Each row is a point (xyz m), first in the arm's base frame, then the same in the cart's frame.
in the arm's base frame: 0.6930 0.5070 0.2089
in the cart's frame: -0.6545 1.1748 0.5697
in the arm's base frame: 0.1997 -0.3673 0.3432
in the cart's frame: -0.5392 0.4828 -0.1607
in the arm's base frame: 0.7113 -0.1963 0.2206
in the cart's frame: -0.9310 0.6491 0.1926
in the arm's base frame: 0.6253 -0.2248 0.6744
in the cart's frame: -0.9230 0.8851 -0.2053
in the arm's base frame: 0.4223 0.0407 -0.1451
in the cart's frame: -0.5290 0.5449 0.5105
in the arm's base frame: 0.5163 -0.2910 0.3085
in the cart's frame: -0.7980 0.5882 0.0101
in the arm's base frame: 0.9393 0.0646 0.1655
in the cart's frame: -1.0377 0.8639 0.4487
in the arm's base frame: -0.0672 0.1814 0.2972
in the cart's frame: -0.0860 0.8160 0.0801
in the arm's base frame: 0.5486 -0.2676 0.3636
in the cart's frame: -0.8265 0.6466 -0.0100
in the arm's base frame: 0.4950 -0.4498 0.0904
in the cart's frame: -0.8075 0.3296 0.0892
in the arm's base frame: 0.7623 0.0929 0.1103
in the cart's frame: -0.8570 0.8137 0.4492
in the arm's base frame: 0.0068 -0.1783 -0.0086
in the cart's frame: -0.2452 0.3712 0.1520
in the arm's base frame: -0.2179 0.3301 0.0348
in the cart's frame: 0.1424 0.7372 0.3152
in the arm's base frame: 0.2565 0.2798 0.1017
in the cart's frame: -0.3217 0.8419 0.3906
